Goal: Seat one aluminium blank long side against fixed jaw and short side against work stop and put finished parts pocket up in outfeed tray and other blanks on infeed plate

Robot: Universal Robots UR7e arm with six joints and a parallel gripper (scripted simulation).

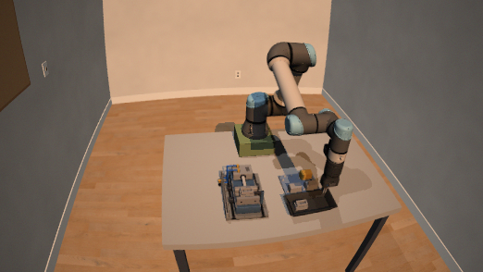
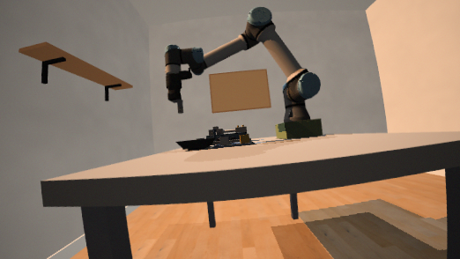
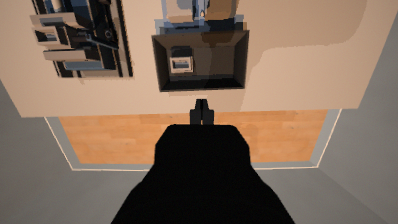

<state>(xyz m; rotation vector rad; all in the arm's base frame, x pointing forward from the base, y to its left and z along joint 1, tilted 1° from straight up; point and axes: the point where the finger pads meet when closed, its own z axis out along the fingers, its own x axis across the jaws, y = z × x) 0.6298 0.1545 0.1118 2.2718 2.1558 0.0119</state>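
My hand is 21 cm past the vise, 29 cm to the left of it and 16 cm above it. The rest, counted from my hand: brass blank 29 cm behind, 5 cm to the left, 17 cm below.
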